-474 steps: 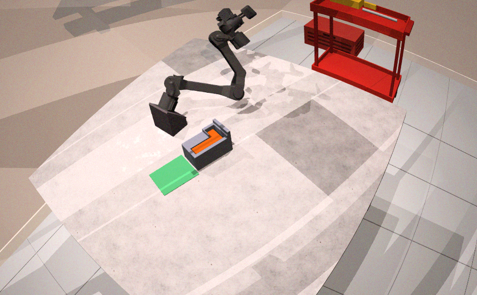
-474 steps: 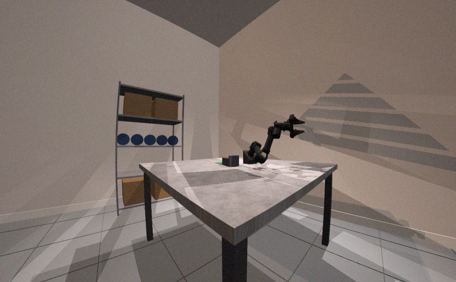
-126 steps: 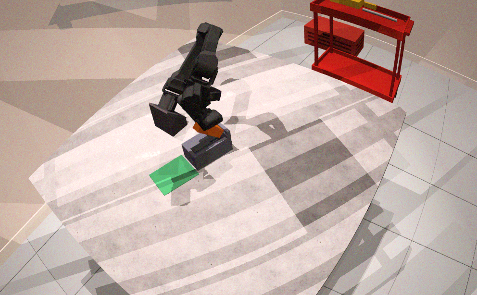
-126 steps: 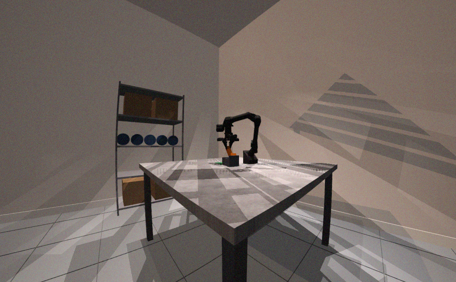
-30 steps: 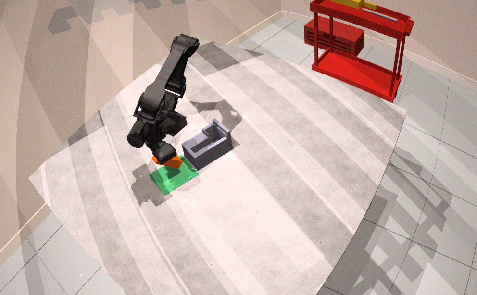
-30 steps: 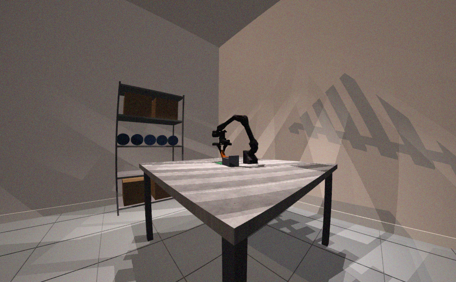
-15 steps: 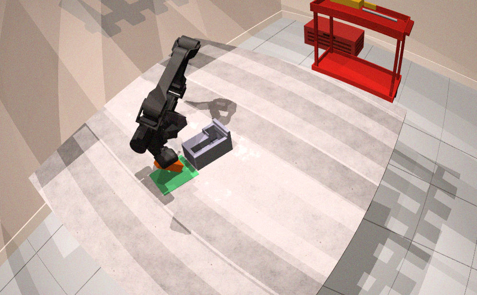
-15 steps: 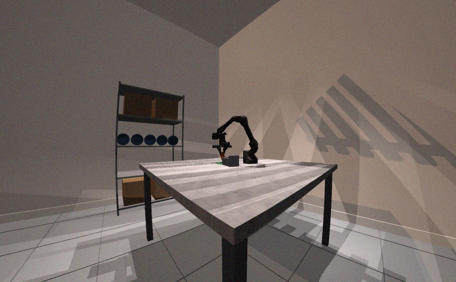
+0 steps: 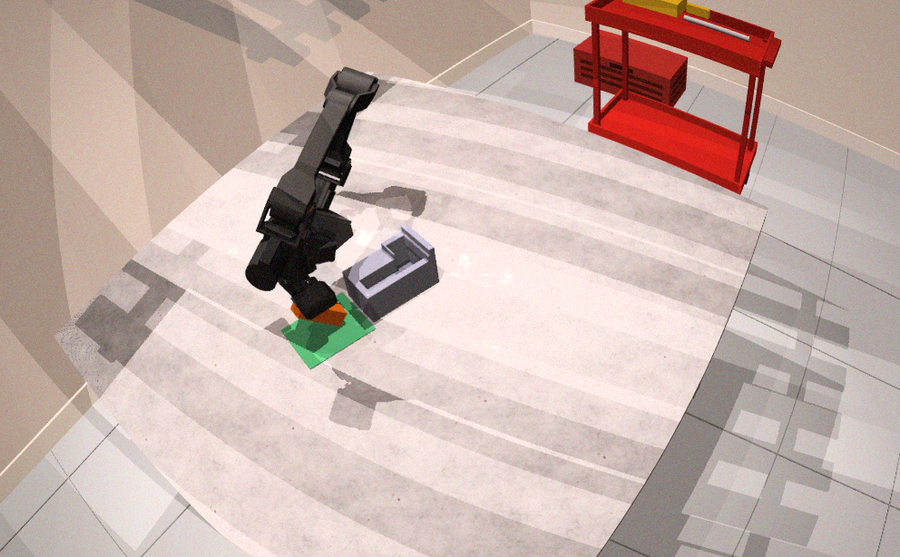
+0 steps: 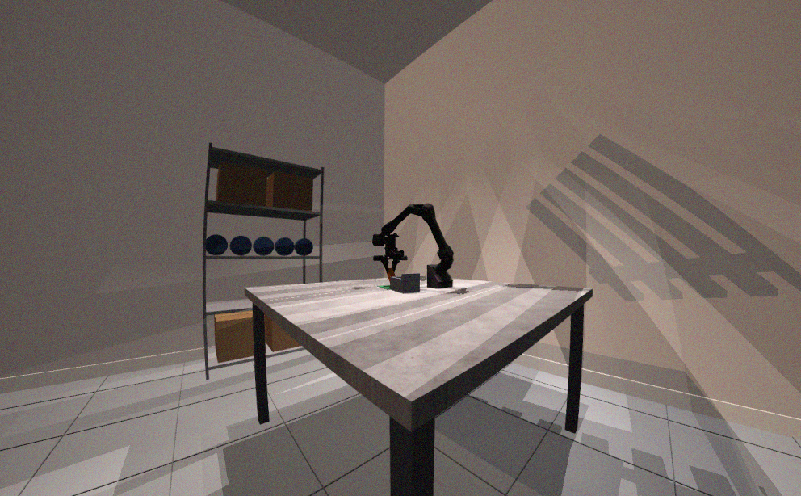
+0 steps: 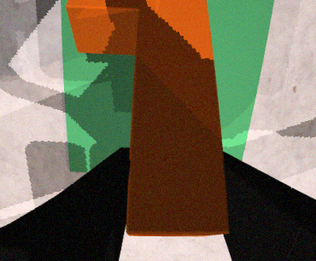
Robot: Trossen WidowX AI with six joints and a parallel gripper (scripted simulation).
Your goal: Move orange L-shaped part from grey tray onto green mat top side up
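Right now the orange L-shaped part is 30 mm to the left of my gripper tip and 30 mm below it. The rest, counted from my gripper tip: green mat 90 mm below, 20 mm to the left, 10 mm ahead.
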